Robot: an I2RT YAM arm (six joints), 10 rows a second.
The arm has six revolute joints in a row. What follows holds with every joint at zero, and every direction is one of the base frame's.
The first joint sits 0.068 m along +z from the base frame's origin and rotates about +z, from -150 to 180 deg.
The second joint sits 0.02 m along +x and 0.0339 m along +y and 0.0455 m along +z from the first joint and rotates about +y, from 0 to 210 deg.
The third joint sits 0.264 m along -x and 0.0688 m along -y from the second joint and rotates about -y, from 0 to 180 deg.
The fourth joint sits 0.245 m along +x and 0.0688 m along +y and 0.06 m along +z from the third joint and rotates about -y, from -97 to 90 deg.
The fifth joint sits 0.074 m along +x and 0.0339 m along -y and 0.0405 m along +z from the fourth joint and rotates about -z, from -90 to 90 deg.
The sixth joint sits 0.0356 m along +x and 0.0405 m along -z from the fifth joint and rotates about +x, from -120 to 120 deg.
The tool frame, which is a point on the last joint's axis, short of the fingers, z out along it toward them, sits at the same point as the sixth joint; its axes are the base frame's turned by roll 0, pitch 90 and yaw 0 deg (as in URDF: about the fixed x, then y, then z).
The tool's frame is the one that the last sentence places.
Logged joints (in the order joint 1, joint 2, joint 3, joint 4, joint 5, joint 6), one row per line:
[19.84 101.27 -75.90 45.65 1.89 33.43]
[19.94 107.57 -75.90 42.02 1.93 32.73]
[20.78 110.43 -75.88 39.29 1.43 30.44]
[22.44 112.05 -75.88 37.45 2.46 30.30]
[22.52 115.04 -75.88 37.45 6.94 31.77]
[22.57 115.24 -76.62 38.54 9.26 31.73]
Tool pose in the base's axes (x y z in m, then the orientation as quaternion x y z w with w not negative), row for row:
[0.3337 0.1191 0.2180 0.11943 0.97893 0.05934 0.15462]
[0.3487 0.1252 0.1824 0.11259 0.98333 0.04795 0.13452]
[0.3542 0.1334 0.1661 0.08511 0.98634 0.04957 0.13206]
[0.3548 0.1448 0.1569 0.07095 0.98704 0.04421 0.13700]
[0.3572 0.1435 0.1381 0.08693 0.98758 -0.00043 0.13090]
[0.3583 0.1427 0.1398 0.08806 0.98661 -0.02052 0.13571]
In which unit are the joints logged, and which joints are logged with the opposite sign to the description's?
The joints are logged in degrees. Opposite sign: joint 3, joint 4.
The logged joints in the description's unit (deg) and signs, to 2 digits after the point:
[19.84 101.27 75.90 -45.65 1.89 33.43]
[19.94 107.57 75.90 -42.02 1.93 32.73]
[20.78 110.43 75.88 -39.29 1.43 30.44]
[22.44 112.05 75.88 -37.45 2.46 30.30]
[22.52 115.04 75.88 -37.45 6.94 31.77]
[22.57 115.24 76.62 -38.54 9.26 31.73]

